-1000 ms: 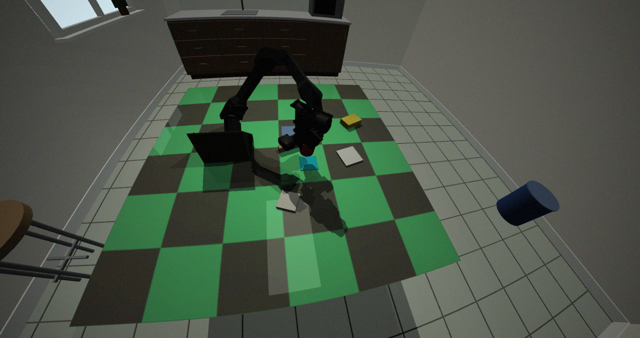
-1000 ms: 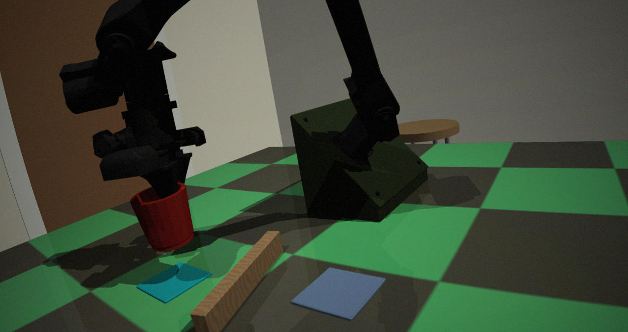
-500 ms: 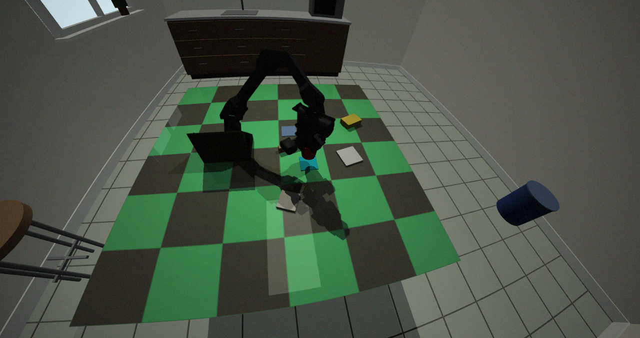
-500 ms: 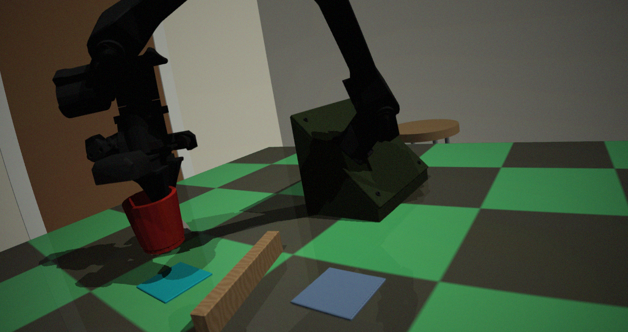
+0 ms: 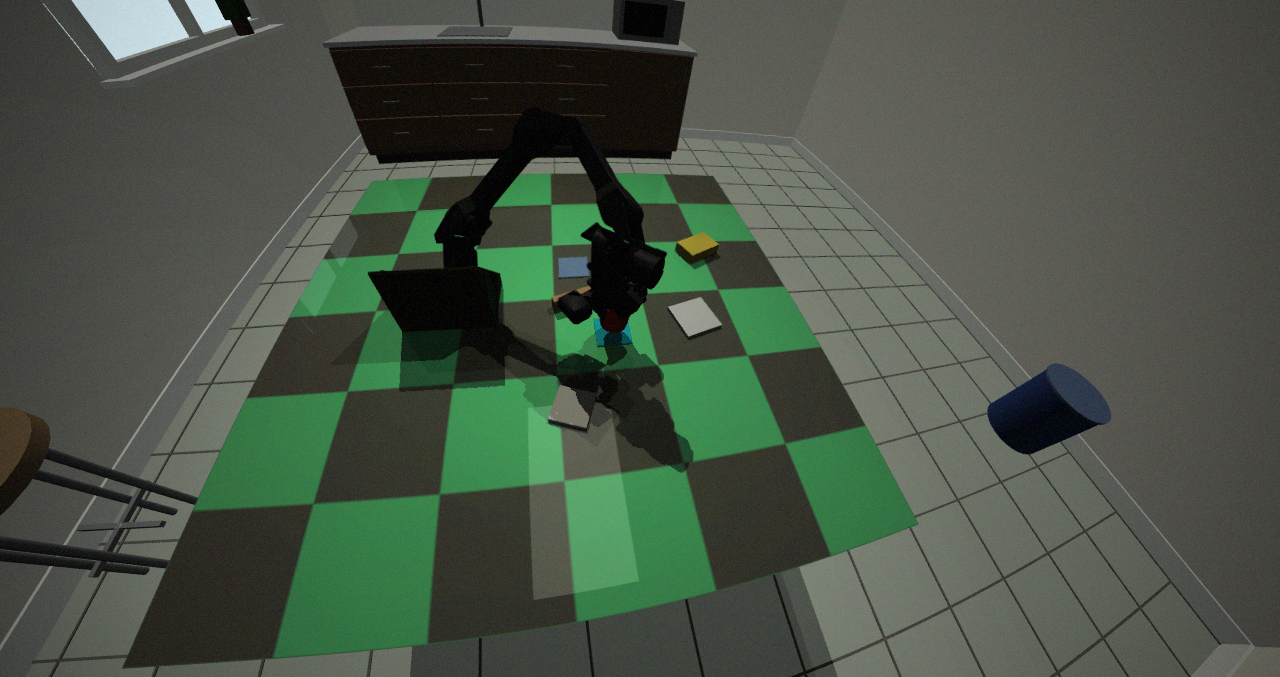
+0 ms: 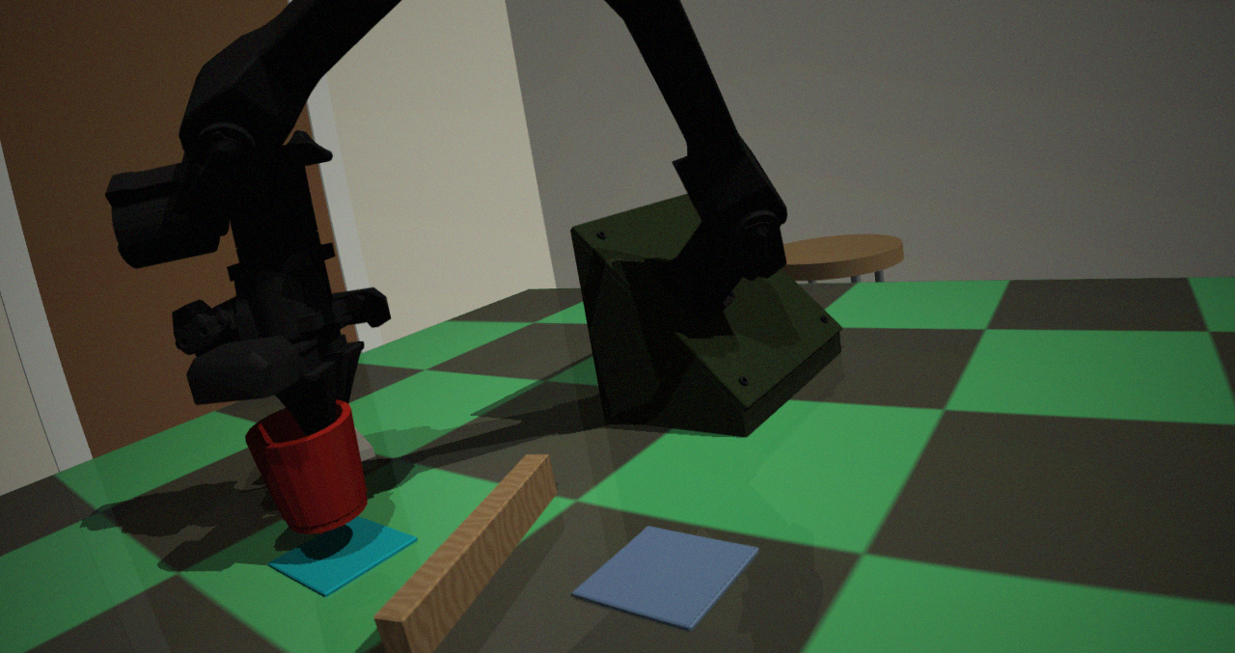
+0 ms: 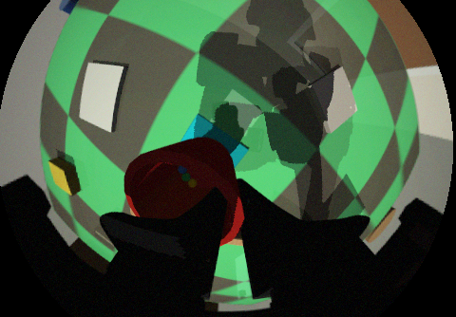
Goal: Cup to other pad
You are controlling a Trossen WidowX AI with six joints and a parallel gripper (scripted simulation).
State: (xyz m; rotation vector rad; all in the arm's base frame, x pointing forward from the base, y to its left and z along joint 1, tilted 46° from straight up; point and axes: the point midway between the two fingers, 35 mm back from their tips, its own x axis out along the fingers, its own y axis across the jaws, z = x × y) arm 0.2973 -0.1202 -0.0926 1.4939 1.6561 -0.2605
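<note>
The red cup is 30 mm ahead of my gripper tip and 10 mm to the left of it. The rest, counted from my gripper tip: yellow block (330 mm ahead, 280 mm to the left, 50 mm below); then teal pad (80 mm below, 30 mm ahead, 20 mm to the left); then wooden block (130 mm to the left, 60 mm below, 10 mm behind).
</note>
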